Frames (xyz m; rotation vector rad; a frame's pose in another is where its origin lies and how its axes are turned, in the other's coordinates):
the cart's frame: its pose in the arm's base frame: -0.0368 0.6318 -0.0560 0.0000 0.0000 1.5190
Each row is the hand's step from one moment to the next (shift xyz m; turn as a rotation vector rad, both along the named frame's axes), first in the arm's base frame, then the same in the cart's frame.
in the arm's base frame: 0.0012 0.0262 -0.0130 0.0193 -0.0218 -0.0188
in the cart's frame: 0.0262 0.0002 -0.0130 -0.0208 -0.0204 -0.0188
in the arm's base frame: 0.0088 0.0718 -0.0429 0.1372 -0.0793 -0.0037
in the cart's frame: 0.0722 -0.0051 -0.0429 -0.0721 -0.1411 -0.0037
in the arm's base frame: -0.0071 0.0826 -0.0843 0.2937 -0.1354 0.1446
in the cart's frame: 0.0821 0.0114 -0.0843 -0.1200 -0.3003 0.1446
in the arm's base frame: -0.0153 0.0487 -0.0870 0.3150 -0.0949 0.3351
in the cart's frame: 0.0478 0.0178 -0.0870 -0.0785 -0.3195 0.3351
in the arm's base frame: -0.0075 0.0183 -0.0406 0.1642 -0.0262 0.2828
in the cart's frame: 0.0179 0.0084 -0.0406 -0.0177 -0.1653 0.2828
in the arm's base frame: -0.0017 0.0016 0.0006 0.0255 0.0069 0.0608
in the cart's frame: 0.0015 0.0018 0.0006 0.0082 -0.0251 0.0608
